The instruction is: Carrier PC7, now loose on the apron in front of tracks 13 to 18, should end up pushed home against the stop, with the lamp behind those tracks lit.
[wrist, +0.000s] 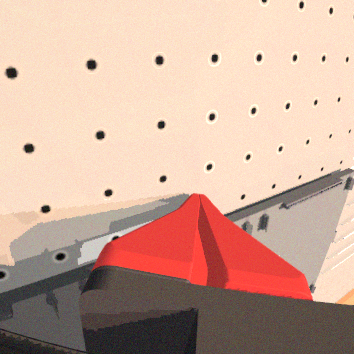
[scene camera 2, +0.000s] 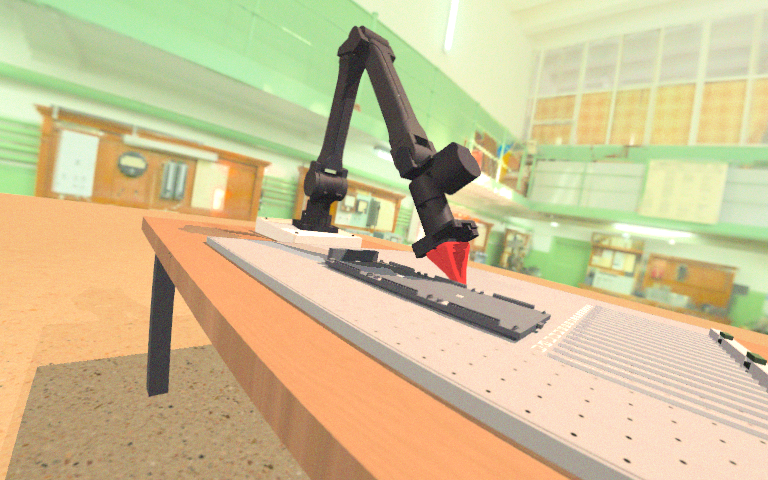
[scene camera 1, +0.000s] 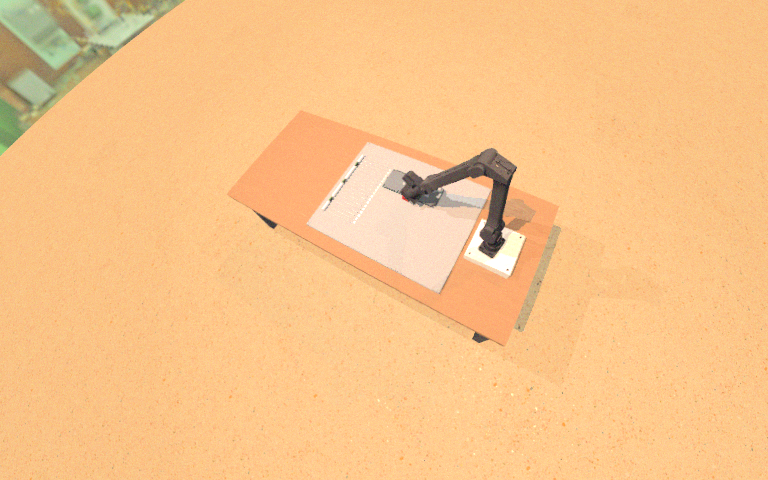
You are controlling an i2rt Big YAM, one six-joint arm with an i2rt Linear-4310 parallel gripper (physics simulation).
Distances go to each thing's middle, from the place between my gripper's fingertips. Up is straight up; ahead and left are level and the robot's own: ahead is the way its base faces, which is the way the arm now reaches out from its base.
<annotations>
Now: the carrier PC7 (scene camera 2: 501, 315) 8 cm to the right of my hand and 1 cm above it.
</annotations>
